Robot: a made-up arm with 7 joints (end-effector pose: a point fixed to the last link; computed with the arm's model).
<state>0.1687 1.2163 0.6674 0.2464 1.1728 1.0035 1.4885</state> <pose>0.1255 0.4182 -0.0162 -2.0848 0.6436 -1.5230</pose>
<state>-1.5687 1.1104 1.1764 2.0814 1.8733 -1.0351 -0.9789</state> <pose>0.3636 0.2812 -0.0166 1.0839 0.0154 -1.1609</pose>
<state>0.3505 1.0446 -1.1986 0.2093 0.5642 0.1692 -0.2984</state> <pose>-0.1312 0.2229 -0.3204 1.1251 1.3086 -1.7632</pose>
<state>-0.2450 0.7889 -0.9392 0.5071 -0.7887 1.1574 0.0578</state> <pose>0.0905 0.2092 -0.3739 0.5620 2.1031 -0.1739</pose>
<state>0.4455 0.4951 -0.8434 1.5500 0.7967 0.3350 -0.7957</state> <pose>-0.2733 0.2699 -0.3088 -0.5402 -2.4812 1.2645</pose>
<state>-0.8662 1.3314 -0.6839 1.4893 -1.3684 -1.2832 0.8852</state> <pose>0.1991 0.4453 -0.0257 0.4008 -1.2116 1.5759</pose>
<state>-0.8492 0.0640 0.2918 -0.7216 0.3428 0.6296 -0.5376</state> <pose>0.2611 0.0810 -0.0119 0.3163 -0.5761 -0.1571</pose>
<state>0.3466 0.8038 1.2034 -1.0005 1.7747 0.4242 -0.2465</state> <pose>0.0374 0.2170 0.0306 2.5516 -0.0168 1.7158</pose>
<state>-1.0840 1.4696 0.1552 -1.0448 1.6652 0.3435 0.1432</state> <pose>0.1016 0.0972 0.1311 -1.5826 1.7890 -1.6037</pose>
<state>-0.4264 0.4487 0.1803 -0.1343 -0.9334 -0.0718 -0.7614</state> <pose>0.2814 0.1707 -0.1513 -0.3232 -0.5941 -0.8113</pose>
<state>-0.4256 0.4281 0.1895 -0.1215 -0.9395 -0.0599 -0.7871</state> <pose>0.2818 0.1697 -0.1566 -0.3489 -0.5914 -0.8218</pose>
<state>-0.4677 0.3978 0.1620 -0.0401 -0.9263 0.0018 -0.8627</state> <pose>0.2961 0.1589 -0.1696 -0.3980 -0.5156 -0.9053</pose>
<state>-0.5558 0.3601 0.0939 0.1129 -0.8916 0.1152 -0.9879</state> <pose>0.3224 0.1347 -0.1886 -0.4749 -0.3590 -1.0733</pose>
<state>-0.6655 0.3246 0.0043 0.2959 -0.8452 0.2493 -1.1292</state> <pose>0.3493 0.1031 -0.2063 -0.5604 -0.1556 -1.2769</pose>
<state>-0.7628 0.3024 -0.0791 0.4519 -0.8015 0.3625 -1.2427</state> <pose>0.3678 0.0771 -0.2169 -0.6215 0.0374 -1.4377</pose>
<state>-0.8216 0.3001 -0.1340 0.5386 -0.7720 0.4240 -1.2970</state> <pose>0.3773 0.0654 -0.2196 -0.6350 0.1614 -1.5114</pose>
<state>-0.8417 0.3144 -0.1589 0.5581 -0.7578 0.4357 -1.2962</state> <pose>0.3810 0.0658 -0.2172 -0.6069 0.2063 -1.5154</pose>
